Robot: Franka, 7 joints.
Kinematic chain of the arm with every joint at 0, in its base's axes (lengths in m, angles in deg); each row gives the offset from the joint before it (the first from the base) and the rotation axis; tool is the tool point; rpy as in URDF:
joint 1: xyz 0 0 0.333 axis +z
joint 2: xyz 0 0 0 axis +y
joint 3: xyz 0 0 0.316 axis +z
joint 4: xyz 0.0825 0 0 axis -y
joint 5: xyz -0.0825 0 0.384 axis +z
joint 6: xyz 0 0 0 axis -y
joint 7: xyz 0.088 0 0 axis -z
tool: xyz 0 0 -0.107 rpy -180 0 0
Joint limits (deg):
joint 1: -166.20..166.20
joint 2: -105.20..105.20
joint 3: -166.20..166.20
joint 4: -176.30..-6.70
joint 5: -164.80..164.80
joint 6: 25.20..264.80
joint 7: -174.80..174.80
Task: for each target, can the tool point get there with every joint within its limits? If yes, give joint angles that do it. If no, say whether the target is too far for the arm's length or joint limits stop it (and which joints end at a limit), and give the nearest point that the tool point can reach.
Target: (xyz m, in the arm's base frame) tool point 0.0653 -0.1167 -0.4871
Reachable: no: joint limits stop it (at a limit: joint 2) | nearest point 0.0808 -0.1444 -0.3475 | short by 0.143 m
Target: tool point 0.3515 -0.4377 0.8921
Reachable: yes | joints -110.22 44.94 106.23 -73.43 -35.93 176.88 137.78
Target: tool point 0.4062 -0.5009 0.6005
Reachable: yes | joints -59.64 11.22 7.23 -104.36 -12.56 194.57 -75.05
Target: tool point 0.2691 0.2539 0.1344
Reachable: yes | joints -36.20 71.92 42.33 -146.95 95.61 72.67 -128.77
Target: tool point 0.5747 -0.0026 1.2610
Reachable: no: too far | nearest point 0.4517 -0.0020 1.0624 | short by 0.234 m
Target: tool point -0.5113 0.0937 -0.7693
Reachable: no: too far | nearest point -0.4049 0.0807 -0.3446 | short by 0.438 m
